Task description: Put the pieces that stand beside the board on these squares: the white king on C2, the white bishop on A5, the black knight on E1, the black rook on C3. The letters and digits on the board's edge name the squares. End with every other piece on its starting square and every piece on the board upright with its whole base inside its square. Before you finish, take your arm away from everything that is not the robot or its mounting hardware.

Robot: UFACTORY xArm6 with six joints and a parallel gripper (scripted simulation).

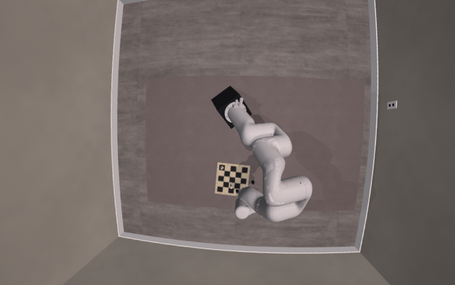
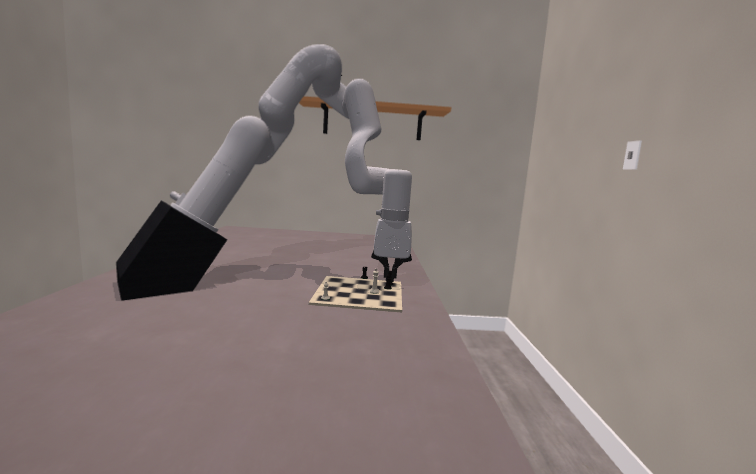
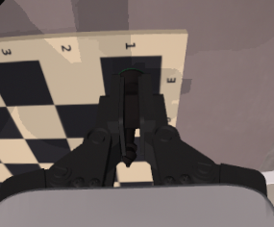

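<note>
My hand is 20 mm above the black piece. From my hand the other things lie so: white king 30 mm behind, 80 mm to the right; then chessboard 70 mm behind, 80 mm to the right, 30 mm below; then white bishop 140 mm behind, 170 mm to the right, 10 mm below.
</note>
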